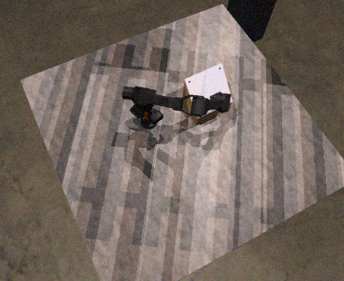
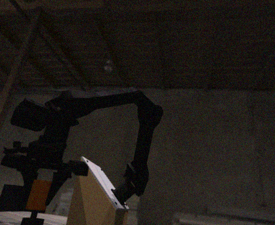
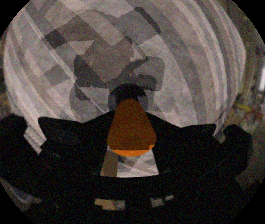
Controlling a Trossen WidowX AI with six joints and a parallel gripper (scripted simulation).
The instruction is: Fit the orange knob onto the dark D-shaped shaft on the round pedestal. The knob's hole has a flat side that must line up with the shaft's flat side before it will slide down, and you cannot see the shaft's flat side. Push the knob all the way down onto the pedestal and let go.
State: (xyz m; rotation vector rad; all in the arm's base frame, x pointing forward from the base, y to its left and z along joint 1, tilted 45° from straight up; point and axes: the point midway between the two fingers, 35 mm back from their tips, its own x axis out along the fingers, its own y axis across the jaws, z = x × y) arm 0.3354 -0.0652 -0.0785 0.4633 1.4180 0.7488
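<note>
My gripper tip is 2 cm below the orange knob. From my gripper tip the other things lie so: dark pedestal 4 cm below.
</note>
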